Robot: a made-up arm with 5 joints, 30 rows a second.
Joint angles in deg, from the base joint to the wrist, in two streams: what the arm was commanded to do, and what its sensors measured. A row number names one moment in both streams.
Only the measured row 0 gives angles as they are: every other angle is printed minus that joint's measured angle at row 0.
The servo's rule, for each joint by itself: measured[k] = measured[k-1] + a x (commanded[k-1-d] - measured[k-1]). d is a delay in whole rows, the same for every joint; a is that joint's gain. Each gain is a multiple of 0.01, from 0.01 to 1. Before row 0 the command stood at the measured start. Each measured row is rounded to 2 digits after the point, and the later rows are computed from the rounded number. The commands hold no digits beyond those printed.
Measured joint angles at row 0:
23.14 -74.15 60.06 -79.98 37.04
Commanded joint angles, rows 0 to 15:
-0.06 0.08 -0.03 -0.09 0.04
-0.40 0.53 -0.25 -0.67 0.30
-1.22 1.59 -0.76 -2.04 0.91
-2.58 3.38 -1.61 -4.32 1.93
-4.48 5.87 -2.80 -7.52 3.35
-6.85 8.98 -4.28 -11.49 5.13
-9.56 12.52 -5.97 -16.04 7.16
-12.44 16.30 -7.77 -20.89 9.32
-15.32 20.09 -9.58 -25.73 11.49
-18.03 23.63 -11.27 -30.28 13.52
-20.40 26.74 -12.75 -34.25 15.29
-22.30 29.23 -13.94 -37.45 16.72
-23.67 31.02 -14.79 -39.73 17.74
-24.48 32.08 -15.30 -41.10 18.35
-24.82 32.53 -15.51 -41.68 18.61
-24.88 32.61 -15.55 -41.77 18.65
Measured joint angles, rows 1 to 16:
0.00 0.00 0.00 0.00 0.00
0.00 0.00 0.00 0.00 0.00
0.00 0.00 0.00 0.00 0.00
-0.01 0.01 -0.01 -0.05 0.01
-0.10 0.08 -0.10 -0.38 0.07
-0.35 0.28 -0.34 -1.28 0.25
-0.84 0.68 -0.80 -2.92 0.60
-1.64 1.35 -1.52 -5.40 1.18
-2.79 2.34 -2.51 -8.69 2.01
-4.28 3.66 -3.76 -12.66 3.09
-6.08 5.30 -5.20 -17.10 4.40
-8.11 7.22 -6.78 -21.76 5.89
-10.29 9.35 -8.40 -26.36 7.49
-12.51 11.61 -9.97 -30.62 9.13
-14.66 13.90 -11.40 -34.31 10.72
-16.64 16.13 -12.62 -37.24 12.19
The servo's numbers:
d 3
a 0.22 0.13 0.36 0.54 0.21

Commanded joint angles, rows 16 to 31:
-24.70 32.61 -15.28 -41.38 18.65
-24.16 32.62 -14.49 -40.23 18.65
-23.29 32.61 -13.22 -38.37 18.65
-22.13 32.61 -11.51 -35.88 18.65
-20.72 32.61 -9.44 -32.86 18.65
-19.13 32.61 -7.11 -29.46 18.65
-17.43 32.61 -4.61 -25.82 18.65
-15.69 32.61 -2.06 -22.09 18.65
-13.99 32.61 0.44 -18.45 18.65
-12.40 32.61 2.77 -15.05 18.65
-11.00 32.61 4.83 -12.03 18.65
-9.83 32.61 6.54 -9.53 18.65
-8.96 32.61 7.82 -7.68 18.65
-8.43 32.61 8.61 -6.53 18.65
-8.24 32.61 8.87 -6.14 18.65
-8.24 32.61 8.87 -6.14 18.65
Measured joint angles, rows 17 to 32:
-18.36 18.20 -13.58 -39.32 13.48
-19.78 20.06 -14.27 -40.59 14.56
-20.90 21.69 -14.73 -41.23 15.42
-21.74 23.11 -14.93 -41.31 16.10
-22.27 24.35 -14.77 -40.73 16.64
-22.49 25.42 -14.21 -39.46 17.06
-22.41 26.35 -13.24 -37.53 17.39
-22.04 27.16 -11.87 -35.01 17.65
-21.40 27.87 -10.16 -32.01 17.86
-20.53 28.49 -8.16 -28.67 18.03
-19.47 29.03 -5.96 -25.12 18.16
-18.26 29.50 -3.66 -21.52 18.26
-16.97 29.90 -1.35 -18.03 18.34
-15.66 30.25 0.87 -14.79 18.41
-14.38 30.56 2.91 -11.95 18.46
-13.19 30.83 4.68 -9.64 18.50

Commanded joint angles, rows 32 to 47:
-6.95 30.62 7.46 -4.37 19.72
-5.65 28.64 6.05 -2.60 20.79
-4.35 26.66 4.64 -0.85 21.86
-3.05 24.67 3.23 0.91 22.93
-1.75 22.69 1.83 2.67 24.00
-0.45 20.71 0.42 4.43 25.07
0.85 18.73 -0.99 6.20 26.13
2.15 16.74 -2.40 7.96 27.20
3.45 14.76 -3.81 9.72 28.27
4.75 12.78 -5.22 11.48 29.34
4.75 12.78 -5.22 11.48 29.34
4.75 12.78 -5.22 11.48 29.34
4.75 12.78 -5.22 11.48 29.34
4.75 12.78 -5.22 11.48 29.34
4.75 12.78 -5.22 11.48 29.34
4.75 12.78 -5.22 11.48 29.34
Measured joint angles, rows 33 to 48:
-12.14 31.06 6.09 -7.96 18.53
-11.28 31.26 7.09 -6.98 18.56
-10.61 31.44 7.73 -6.53 18.58
-9.80 31.33 7.63 -5.36 18.82
-8.89 30.98 7.06 -3.87 19.23
-7.89 30.42 6.19 -2.24 19.78
-6.83 29.67 5.12 -0.54 20.44
-5.71 28.76 3.94 1.19 21.19
-4.55 27.71 2.67 2.94 22.00
-3.36 26.54 1.35 4.70 22.87
-2.15 25.27 0.00 6.46 23.78
-0.92 23.90 -1.37 8.22 24.72
0.33 22.45 -2.76 9.98 25.69
1.30 21.19 -3.65 10.79 26.46
2.06 20.10 -4.22 11.16 27.06
2.65 19.15 -4.58 11.33 27.54

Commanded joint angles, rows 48 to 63:
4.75 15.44 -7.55 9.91 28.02
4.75 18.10 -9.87 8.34 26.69
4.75 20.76 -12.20 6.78 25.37
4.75 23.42 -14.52 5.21 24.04
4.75 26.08 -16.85 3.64 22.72
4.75 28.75 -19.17 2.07 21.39
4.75 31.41 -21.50 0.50 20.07
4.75 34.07 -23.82 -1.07 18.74
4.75 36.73 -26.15 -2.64 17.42
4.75 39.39 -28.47 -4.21 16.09
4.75 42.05 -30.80 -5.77 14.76
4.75 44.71 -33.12 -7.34 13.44
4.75 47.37 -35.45 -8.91 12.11
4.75 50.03 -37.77 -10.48 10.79
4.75 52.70 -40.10 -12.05 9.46
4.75 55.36 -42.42 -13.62 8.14
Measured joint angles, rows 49 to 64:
3.11 18.32 -4.81 11.41 27.92
3.47 17.60 -4.96 11.45 28.22
3.75 16.97 -5.05 11.47 28.46
3.97 16.77 -5.95 10.63 28.37
4.14 16.94 -7.36 9.39 28.02
4.27 17.44 -9.10 7.98 27.46
4.38 18.22 -11.05 6.48 26.74
4.46 19.24 -13.14 4.95 25.90
4.52 20.48 -15.31 3.39 24.95
4.57 21.90 -17.54 1.83 23.93
4.61 23.48 -19.80 0.26 22.84
4.64 25.20 -22.09 -1.31 21.70
4.66 27.04 -24.39 -2.88 20.52
4.68 28.99 -26.70 -4.44 19.31
4.70 31.03 -29.01 -6.01 18.08
4.71 33.15 -31.33 -7.58 16.83

